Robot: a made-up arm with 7 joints.
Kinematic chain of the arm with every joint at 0, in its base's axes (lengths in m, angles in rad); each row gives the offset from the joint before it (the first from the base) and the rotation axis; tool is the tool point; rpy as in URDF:
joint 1: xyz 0 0 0.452 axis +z
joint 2: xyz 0 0 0 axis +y
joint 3: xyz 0 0 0.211 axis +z
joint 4: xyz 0.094 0 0 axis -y
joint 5: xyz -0.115 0 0.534 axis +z
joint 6: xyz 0 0 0 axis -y
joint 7: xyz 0.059 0 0 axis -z
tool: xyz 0 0 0 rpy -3.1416 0 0
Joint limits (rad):
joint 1: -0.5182..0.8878
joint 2: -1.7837..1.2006
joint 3: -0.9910..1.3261
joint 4: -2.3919..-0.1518
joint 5: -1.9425..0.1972
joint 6: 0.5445..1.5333
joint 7: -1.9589..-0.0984
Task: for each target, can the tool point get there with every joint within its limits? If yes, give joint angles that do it. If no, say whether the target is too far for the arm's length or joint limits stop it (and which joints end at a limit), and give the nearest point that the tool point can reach.
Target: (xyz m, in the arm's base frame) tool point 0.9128 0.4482 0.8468
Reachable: no: too far | nearest point 0.6989 0.3432 0.7543 | short by 0.256 m
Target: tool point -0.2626 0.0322 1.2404
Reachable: yes | joints -0.0465 -0.6507 0.1398 -0.4887 -1.6811 1.2664 -1.3912
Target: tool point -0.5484 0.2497 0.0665
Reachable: no: joint limits stop it (at a limit: joint 1, joint 2, joint 4) | nearest point -0.4229 0.2863 0.1498 | short by 0.155 m
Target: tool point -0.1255 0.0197 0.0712
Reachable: no: joint limits stop it (at a limit: joint 1, joint 2, joint 4, joint 6) | nearest point -0.1072 0.1300 -0.0707 | short by 0.181 m
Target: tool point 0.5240 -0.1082 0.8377
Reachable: yes | joints 0.3171 -0.5829 -0.3655 -1.9734 -0.8860 0.7229 -1.7700
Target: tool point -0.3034 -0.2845 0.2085
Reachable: no: joint limits stop it (at a limit: joint 1, joint 2, joint 3, joint 4, joint 6) | nearest point -0.2647 -0.3712 0.1413 | short by 0.116 m
